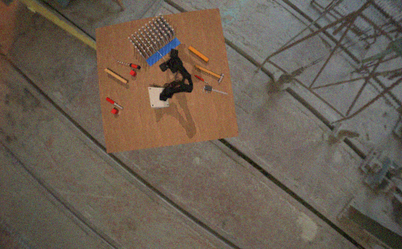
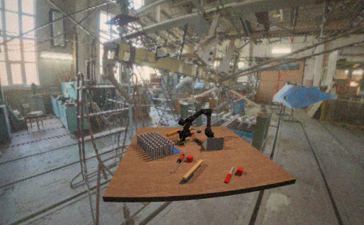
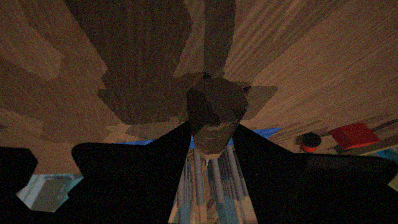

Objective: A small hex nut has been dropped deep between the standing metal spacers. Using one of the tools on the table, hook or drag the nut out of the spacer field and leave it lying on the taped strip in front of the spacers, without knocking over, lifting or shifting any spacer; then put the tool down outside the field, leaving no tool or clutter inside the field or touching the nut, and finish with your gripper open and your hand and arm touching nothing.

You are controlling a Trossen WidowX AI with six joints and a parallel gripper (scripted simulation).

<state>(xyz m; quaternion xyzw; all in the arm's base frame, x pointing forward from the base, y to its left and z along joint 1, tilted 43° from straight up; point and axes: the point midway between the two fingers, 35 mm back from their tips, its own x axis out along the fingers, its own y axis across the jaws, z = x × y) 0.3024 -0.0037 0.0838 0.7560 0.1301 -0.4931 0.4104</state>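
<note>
Now: gripper tip 140 mm short of the blue taped strip, 50 mm to the right of it and 30 mm above it. From my gripper tip the other things lie so: thin hook tool 80 mm ahead, 60 mm to the left; orange bar 90 mm ahead, 290 mm to the right, 20 mm below.
</note>
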